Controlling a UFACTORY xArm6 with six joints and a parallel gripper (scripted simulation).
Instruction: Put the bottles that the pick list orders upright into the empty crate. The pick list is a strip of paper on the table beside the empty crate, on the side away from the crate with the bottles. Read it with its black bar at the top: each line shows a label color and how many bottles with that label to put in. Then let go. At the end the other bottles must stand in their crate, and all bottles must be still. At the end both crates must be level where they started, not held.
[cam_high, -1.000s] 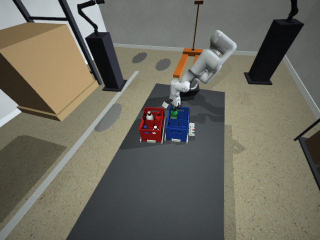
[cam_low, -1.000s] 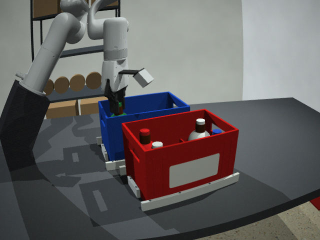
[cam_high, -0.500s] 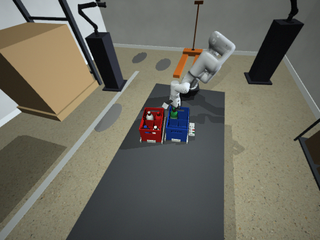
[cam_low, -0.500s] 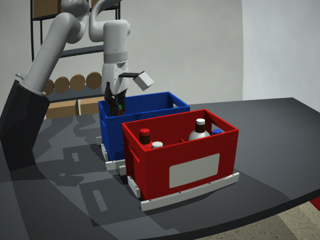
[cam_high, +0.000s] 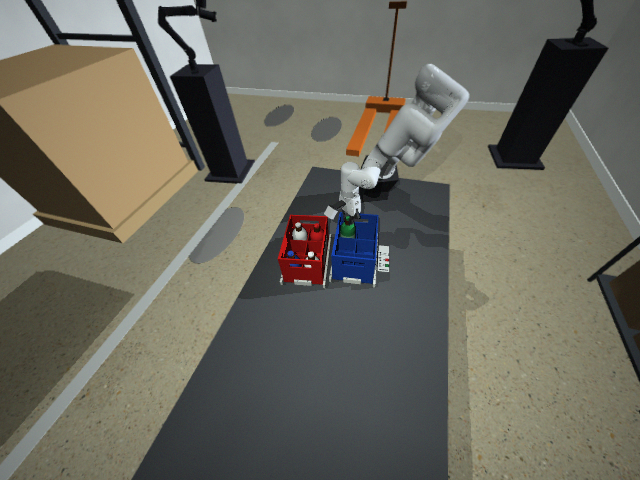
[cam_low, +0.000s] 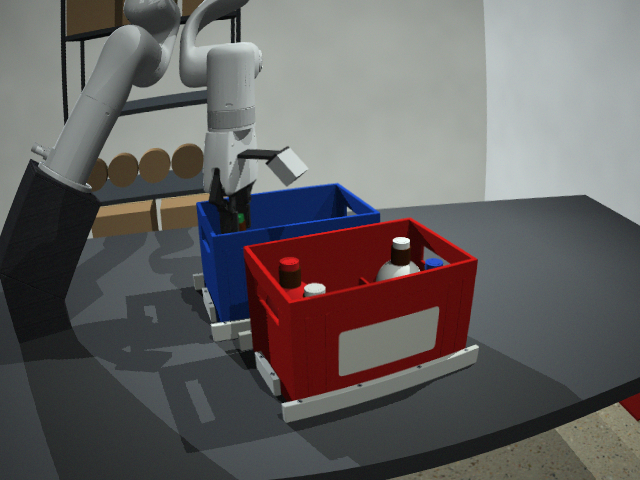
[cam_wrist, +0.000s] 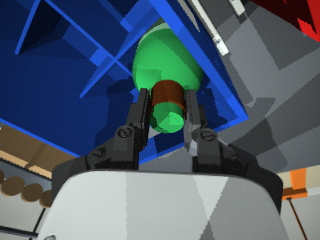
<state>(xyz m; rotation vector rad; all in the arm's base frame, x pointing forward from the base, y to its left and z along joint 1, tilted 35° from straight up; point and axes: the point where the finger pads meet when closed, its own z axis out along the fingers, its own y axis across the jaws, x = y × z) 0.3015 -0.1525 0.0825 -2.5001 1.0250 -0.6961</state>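
Right now the red-capped bottle is 15 cm to the right of my hand, 9 cm below it and 4 cm ahead of it. Also, from my hand: blue crate 10 cm below, 9 cm ahead, 4 cm to the left; then green-capped bottle 7 cm below; then red crate 19 cm to the right, 13 cm ahead, 10 cm below.
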